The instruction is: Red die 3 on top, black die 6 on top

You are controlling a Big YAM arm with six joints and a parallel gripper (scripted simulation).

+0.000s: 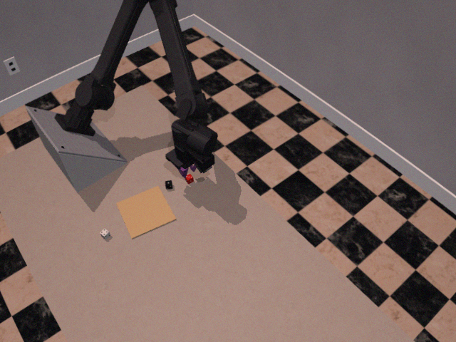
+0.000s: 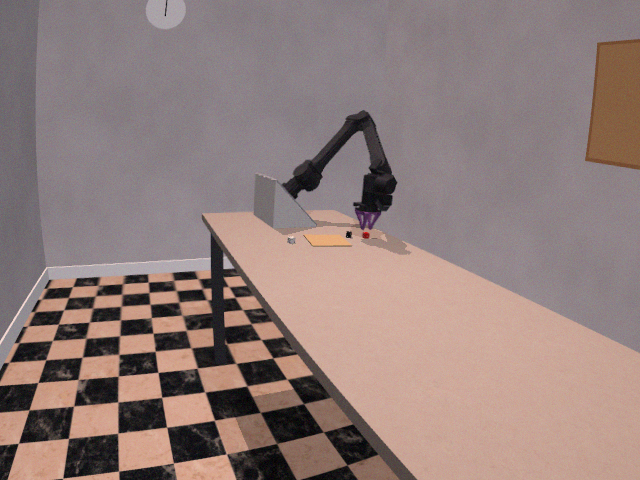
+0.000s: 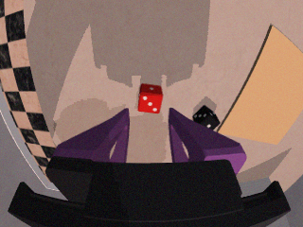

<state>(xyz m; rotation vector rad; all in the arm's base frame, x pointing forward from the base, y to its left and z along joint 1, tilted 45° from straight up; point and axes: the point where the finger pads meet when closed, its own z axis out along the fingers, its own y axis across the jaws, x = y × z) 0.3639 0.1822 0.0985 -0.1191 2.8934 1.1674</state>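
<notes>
The red die lies 30 mm below my hand. Round my hand: orange mat (10 mm ahead, 170 mm to the right, 40 mm below); then white die (10 mm ahead, 310 mm to the right, 30 mm below); then black die (20 mm behind, 60 mm to the right, 30 mm below).
</notes>
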